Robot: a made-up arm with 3 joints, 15 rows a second.
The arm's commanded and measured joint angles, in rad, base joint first. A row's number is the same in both.
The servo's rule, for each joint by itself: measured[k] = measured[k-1] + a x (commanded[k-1-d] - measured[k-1]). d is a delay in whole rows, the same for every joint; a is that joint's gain. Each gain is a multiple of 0.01, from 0.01 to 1. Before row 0 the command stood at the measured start. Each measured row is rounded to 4 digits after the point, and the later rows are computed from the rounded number. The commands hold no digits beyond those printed.
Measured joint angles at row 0: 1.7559 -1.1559 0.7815
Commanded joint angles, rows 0 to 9: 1.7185 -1.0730 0.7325; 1.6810 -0.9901 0.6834; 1.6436 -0.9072 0.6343; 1.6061 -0.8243 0.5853; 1.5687 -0.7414 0.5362; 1.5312 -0.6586 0.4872; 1.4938 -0.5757 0.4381; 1.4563 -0.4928 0.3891; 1.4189 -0.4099 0.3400; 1.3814 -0.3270 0.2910
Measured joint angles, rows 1 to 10: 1.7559 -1.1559 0.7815; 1.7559 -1.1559 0.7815; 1.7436 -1.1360 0.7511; 1.7229 -1.1010 0.7091; 1.6967 -1.0545 0.6627; 1.6668 -0.9993 0.6147; 1.6344 -0.9374 0.5660; 1.6003 -0.8705 0.5171; 1.5652 -0.7997 0.4681; 1.5293 -0.7260 0.4191
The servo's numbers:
d 2
a 0.33 0.24 0.62

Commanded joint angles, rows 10 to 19: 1.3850 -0.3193 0.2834; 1.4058 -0.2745 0.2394; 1.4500 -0.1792 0.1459; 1.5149 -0.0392 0.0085; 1.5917 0.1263 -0.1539; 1.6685 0.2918 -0.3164; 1.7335 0.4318 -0.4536; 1.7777 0.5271 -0.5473; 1.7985 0.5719 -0.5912; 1.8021 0.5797 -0.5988
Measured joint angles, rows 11 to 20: 1.4929 -0.6501 0.3701; 1.4561 -0.5726 0.3211; 1.4326 -0.5118 0.2977; 1.4238 -0.4548 0.2616; 1.4324 -0.3887 0.1899; 1.4596 -0.3048 0.0774; 1.5032 -0.2013 -0.0660; 1.5577 -0.0830 -0.2212; 1.6157 0.0406 -0.3653; 1.6692 0.1574 -0.4781
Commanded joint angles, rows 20 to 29: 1.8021 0.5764 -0.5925; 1.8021 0.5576 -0.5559; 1.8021 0.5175 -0.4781; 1.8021 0.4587 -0.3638; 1.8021 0.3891 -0.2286; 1.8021 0.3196 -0.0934; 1.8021 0.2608 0.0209; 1.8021 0.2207 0.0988; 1.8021 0.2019 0.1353; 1.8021 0.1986 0.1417
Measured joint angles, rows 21 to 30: 1.7119 0.2569 -0.5482; 1.7417 0.3344 -0.5796; 1.7616 0.3925 -0.5876; 1.7750 0.4321 -0.5679; 1.7839 0.4526 -0.5122; 1.7899 0.4541 -0.4202; 1.7939 0.4385 -0.3014; 1.7966 0.4100 -0.1724; 1.7984 0.3742 -0.0526; 1.7996 0.3374 0.0413
